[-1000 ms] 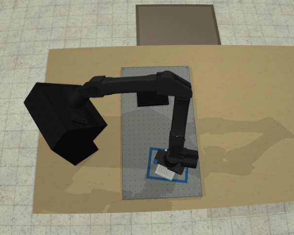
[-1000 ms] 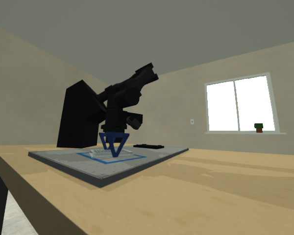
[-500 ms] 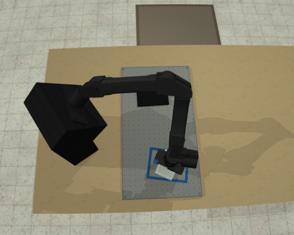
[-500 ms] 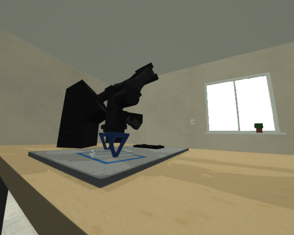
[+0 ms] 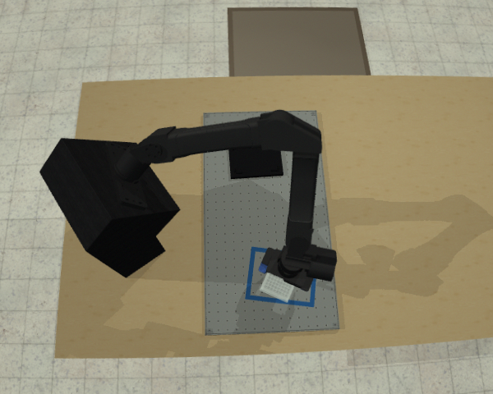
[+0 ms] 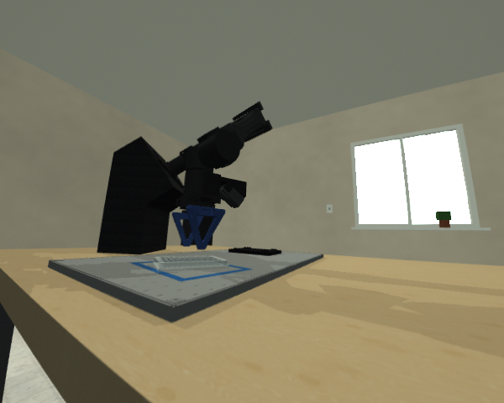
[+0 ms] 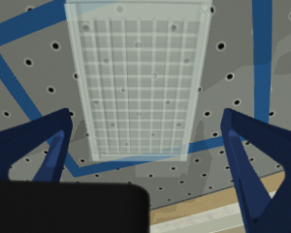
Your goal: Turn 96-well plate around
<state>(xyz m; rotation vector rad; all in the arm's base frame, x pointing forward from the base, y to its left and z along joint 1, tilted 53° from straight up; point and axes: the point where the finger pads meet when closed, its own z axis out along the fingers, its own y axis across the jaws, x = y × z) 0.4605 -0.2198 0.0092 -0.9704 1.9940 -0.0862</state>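
My hand is 40 mm above the clear 96-well plate. The rest, counted from my hand: black plate nest N1: 370 mm to the left, 70 mm behind, 40 mm below; white A1 label: 420 mm to the left, 140 mm behind, 30 mm below.
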